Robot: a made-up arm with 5 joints.
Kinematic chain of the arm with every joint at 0, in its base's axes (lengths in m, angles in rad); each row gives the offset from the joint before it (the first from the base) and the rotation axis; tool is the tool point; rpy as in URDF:
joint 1: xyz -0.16 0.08 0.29 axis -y
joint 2: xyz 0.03 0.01 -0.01 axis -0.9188 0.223 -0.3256
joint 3: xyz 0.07 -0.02 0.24 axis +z
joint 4: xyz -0.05 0 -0.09 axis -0.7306 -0.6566 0.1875
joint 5: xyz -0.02 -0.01 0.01 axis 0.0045 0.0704 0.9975
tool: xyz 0 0.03 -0.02 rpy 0 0 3.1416
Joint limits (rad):
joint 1: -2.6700..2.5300
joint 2: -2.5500..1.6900
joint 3: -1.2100..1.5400
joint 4: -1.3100..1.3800
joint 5: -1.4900..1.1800
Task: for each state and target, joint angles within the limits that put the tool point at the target. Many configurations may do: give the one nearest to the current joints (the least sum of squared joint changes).
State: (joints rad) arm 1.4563 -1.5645 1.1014 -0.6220 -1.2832
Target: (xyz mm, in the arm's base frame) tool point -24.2 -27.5 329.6
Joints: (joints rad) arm 0.6838 -1.9164 1.2328 -0.6727 -1.0828
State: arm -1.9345 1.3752 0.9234 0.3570 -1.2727
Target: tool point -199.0 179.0 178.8
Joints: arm -2.5673 1.2138 0.3805 0.5643 -0.4283
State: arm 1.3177 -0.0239 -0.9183 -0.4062 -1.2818
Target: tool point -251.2 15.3 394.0
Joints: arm 1.2428 -0.8558 -1.1823 -0.4302 -1.0469
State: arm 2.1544 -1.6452 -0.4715 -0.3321 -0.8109
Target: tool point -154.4 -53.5 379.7
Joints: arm 1.8776 -2.1657 -0.5403 -0.6183 -0.5570
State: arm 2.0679 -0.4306 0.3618 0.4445 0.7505
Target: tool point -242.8 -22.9 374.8
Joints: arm 1.3887 -0.1586 1.0863 0.7238 0.8707
